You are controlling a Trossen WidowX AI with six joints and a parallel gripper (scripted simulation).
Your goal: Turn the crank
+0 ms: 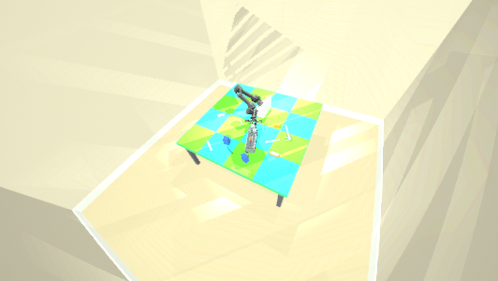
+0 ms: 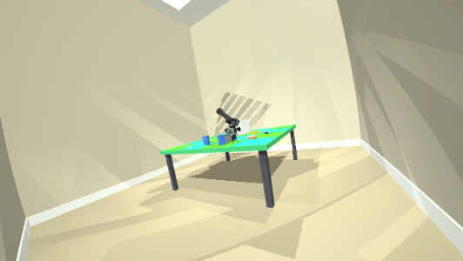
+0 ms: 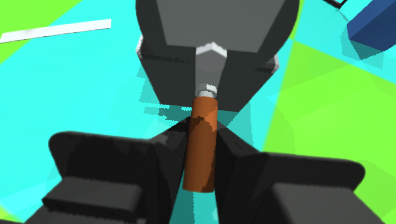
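Right now my gripper tip is 2 cm past the crank handle, 1 cm to the left of it and 3 cm below it. The rest, counted from my gripper tip: red pointer 19 cm ahead, 8 cm to the left, 5 cm above; orange piece 17 cm behind, 21 cm to the left, 2 cm below; black L-shaped key 33 cm ahead, 10 cm to the right, 2 cm below.
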